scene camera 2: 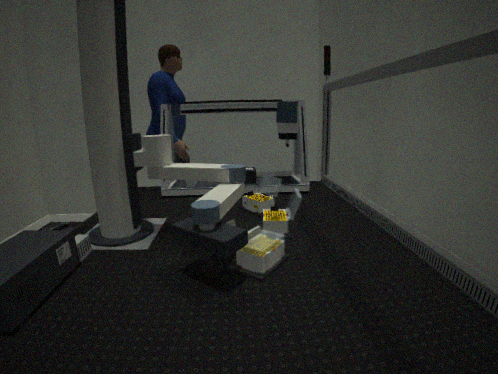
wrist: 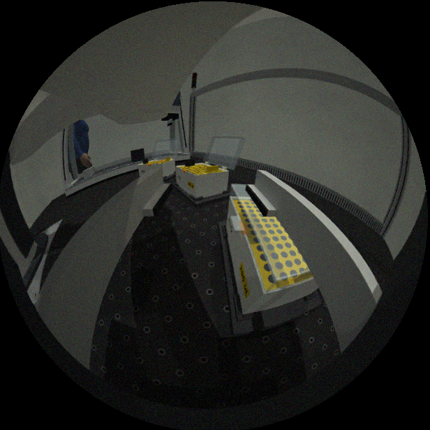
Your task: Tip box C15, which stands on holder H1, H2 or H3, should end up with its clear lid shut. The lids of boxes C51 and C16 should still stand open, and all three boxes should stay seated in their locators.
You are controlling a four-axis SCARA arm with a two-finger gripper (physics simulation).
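Frame: origin at the arm's base, x ahead, y left, z up, level; centimetres.
Where they show: gripper, fingertip midpoint: (scene camera 2: 246,225); arm's base, link origin: (scene camera 2: 122,235).
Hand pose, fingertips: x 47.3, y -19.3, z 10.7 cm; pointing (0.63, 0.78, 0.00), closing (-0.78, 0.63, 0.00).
Observation:
Things, the pixels of their top centre, and the offset from my fingertips. "*": a spot on its surface instead.
- nearest tip box, top centre: (scene camera 2: 261,239) dz -1.7, dx +3.8, dy -6.2 cm
- dark cabinet, surface spot: (scene camera 2: 35,265) * dz +0.6, dx -50.8, dy -23.5 cm
The nearest tip box (scene camera 2: 260,259) (wrist: 252,285), apparently C15, sits on its dark holder (wrist: 231,305). Its clear lid (wrist: 272,245) lies over the yellow tip rack and looks down; whether it is fully seated I cannot tell. The middle box (scene camera 2: 275,226) (wrist: 202,184) has its clear lid (scene camera 2: 295,202) (wrist: 225,151) standing open. The far box (scene camera 2: 257,205) (wrist: 156,169) also has an open lid (wrist: 167,146). I cannot read which is C51 or C16. My gripper (wrist: 209,177) is shut and empty, its two jaws still well apart; the right jaw overlaps the nearest box's far part in the wrist view.
The arm's dark hand housing (scene camera 2: 210,235) hangs left of the nearest box. The column (scene camera 2: 107,125) stands at the left, with a dark cabinet (scene camera 2: 35,265) beside it. A gantry frame (scene camera 2: 167,145) and a person in blue (scene camera 2: 164,92) are behind. A wall (scene camera 2: 415,125) runs along the right.

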